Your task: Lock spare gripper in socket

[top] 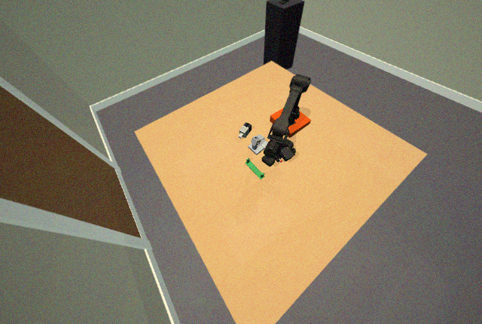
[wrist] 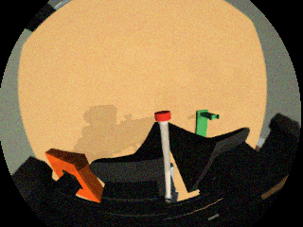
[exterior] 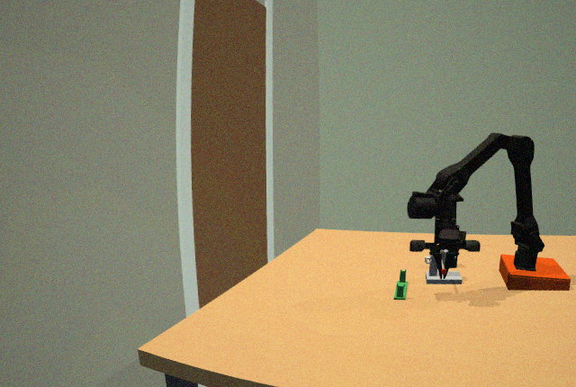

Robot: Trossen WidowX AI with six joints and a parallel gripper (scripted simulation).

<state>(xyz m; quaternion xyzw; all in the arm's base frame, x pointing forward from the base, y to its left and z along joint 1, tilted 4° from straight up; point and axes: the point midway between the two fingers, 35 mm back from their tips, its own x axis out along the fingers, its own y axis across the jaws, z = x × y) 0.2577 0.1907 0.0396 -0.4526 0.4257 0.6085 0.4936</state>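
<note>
Right now the green bracket is 120 mm ahead of my gripper tip, 60 mm to the right of it and 40 mm below it. The rest, counted from my gripper tip: spare gripper 310 mm to the right, 40 mm below, 20 mm ahead; grey mount 180 mm to the right, 10 mm below, 10 mm ahead.
</note>
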